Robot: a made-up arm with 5 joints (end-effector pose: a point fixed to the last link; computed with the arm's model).
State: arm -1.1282 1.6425 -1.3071 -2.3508 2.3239
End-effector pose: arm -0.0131 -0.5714 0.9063 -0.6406 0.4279 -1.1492
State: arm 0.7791 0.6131 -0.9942 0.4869 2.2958
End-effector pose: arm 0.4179 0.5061 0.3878 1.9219 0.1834 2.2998
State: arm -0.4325 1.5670 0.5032 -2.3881 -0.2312
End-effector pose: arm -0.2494 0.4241 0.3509 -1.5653 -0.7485 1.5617
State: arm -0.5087 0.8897 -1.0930 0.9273 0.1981
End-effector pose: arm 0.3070 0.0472 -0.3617 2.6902 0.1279 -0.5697
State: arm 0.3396 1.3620 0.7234 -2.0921 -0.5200
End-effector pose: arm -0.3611 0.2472 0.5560 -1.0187 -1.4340 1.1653
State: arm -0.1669 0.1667 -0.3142 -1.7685 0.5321
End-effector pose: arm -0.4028 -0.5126 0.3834 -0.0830 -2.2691 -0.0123
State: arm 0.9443 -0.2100 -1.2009 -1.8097 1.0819
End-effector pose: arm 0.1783 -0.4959 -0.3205 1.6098 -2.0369 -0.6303
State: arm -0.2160 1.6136 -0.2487 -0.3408 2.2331
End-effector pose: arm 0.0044 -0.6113 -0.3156 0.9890 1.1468 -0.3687
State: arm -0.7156 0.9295 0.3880 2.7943 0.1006
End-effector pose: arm 0.0832 0.0974 -0.2991 2.6446 0.3163 -0.9751
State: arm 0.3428 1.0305 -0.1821 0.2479 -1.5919
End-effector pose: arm -0.0788 0.0152 -0.5541 -0.6080 2.2084 1.7105
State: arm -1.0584 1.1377 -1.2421 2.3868 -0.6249
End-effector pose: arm -0.4618 0.1592 0.1646 1.9030 0.8893 -2.3309
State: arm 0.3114 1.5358 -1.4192 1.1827 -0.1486
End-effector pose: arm -0.2104 0.6031 0.1277 -1.7468 -0.7481 1.3917
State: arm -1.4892 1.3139 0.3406 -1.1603 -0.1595
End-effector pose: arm -0.3415 0.3154 0.8057 -1.2920 -1.1808 1.4411
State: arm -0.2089 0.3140 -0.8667 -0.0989 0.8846
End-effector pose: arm 0.8004 -0.3275 0.1600 1.9580 -0.5857 0.7355
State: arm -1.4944 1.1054 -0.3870 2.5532 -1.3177
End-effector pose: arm -0.4462 -0.1422 0.0576 1.0499 -1.0079 -2.1167
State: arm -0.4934 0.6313 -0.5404 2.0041 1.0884
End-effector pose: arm 0.1363 0.4290 0.0215 2.6576 1.4609 0.7763
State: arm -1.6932 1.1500 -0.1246 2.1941 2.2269
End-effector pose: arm 0.0113 -0.0091 -0.0984 1.5184 1.7111 0.3916
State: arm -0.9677 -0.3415 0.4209 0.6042 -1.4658
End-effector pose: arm 0.6549 -0.4553 0.5168 -1.6363 1.6973 -0.4758
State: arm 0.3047 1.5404 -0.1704 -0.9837 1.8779
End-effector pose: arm 0.0805 -0.6367 -0.2278 0.8535 0.6549 -0.4805
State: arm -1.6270 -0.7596 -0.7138 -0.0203 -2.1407
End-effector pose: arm 0.7447 0.1971 0.3497 -2.4939 1.2030 0.0012
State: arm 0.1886 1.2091 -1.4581 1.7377 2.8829
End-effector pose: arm -0.2993 -0.0474 0.5921 -0.6072 0.1039 -2.0743
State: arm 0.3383 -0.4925 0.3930 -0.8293 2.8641
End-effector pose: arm 0.2275 -0.7001 0.0251 1.1492 -0.4240 -0.3741
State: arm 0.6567 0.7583 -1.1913 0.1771 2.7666
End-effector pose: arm 0.3052 0.5901 0.2342 1.4303 0.5355 2.3213
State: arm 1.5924 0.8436 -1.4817 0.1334 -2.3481
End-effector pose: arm -0.0291 0.5749 0.6711 0.1051 -0.7760 2.5698
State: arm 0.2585 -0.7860 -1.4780 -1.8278 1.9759
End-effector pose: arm 0.3276 -0.7111 0.5829 1.0032 -1.4955 0.6567
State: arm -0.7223 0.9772 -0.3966 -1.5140 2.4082
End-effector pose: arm 0.1240 -0.7091 0.6922 -0.2184 0.1937 -0.7296
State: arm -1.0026 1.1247 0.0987 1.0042 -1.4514
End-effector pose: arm -0.1552 -0.7128 -0.0087 0.8695 -2.6491 -0.6314
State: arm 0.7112 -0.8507 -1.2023 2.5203 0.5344
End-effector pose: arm -0.2075 0.4188 0.1346 1.0470 1.9418 2.2249
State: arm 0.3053 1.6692 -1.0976 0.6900 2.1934
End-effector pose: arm 0.0138 0.5784 0.0929 -2.4152 -0.9400 -1.0983
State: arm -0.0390 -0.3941 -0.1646 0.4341 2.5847
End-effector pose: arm 0.7126 0.0400 0.5604 0.4124 0.0786 1.3821
